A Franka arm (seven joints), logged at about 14 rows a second.
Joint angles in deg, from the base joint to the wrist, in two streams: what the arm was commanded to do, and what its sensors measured. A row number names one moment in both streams.
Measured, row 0:
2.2, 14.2, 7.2, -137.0, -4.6, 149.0, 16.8
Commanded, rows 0 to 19:
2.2, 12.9, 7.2, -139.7, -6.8, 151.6, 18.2
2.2, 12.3, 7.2, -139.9, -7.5, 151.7, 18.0
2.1, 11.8, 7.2, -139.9, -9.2, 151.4, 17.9
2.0, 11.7, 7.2, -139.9, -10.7, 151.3, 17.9
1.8, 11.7, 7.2, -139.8, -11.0, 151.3, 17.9
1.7, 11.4, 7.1, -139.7, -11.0, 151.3, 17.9
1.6, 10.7, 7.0, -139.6, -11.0, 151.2, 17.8
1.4, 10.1, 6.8, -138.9, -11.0, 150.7, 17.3
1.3, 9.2, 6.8, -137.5, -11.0, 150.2, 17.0
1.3, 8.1, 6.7, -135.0, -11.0, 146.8, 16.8
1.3, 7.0, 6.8, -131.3, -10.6, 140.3, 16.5
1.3, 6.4, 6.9, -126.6, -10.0, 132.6, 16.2
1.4, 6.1, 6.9, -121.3, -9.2, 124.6, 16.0
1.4, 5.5, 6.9, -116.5, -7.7, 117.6, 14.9
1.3, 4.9, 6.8, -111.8, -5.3, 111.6, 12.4
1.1, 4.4, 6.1, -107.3, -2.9, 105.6, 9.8
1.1, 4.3, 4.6, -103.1, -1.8, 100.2, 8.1
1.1, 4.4, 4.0, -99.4, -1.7, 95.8, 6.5
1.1, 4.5, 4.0, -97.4, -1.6, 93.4, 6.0
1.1, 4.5, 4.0, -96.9, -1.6, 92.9, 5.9
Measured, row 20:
1.5, 3.1, 4.4, -102.5, -2.9, 98.4, 8.7
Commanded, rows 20 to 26:
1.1, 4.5, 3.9, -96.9, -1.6, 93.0, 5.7
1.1, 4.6, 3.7, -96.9, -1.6, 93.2, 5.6
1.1, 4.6, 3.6, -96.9, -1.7, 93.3, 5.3
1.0, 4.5, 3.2, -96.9, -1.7, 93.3, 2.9
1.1, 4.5, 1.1, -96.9, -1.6, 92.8, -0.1
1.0, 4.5, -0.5, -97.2, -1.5, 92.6, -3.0
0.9, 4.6, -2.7, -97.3, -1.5, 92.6, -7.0
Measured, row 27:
1.4, 4.3, 2.0, -98.5, -2.5, 94.3, 2.2
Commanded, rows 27 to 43:
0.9, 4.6, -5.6, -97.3, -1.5, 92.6, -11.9
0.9, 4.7, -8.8, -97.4, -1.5, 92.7, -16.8
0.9, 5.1, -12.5, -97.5, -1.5, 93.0, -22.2
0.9, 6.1, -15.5, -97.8, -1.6, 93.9, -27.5
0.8, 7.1, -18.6, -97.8, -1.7, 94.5, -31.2
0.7, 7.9, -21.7, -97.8, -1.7, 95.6, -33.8
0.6, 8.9, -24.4, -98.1, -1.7, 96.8, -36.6
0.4, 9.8, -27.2, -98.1, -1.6, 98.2, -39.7
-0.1, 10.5, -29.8, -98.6, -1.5, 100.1, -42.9
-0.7, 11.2, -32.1, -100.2, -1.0, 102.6, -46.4
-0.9, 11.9, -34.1, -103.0, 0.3, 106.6, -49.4
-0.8, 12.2, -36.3, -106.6, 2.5, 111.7, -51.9
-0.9, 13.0, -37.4, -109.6, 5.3, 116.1, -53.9
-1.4, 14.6, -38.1, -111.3, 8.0, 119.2, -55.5
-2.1, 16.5, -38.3, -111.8, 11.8, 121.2, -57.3
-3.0, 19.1, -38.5, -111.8, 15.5, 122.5, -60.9
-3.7, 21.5, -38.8, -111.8, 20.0, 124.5, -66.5
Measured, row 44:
-2.2, 16.4, -38.2, -111.6, 10.8, 120.2, -56.6
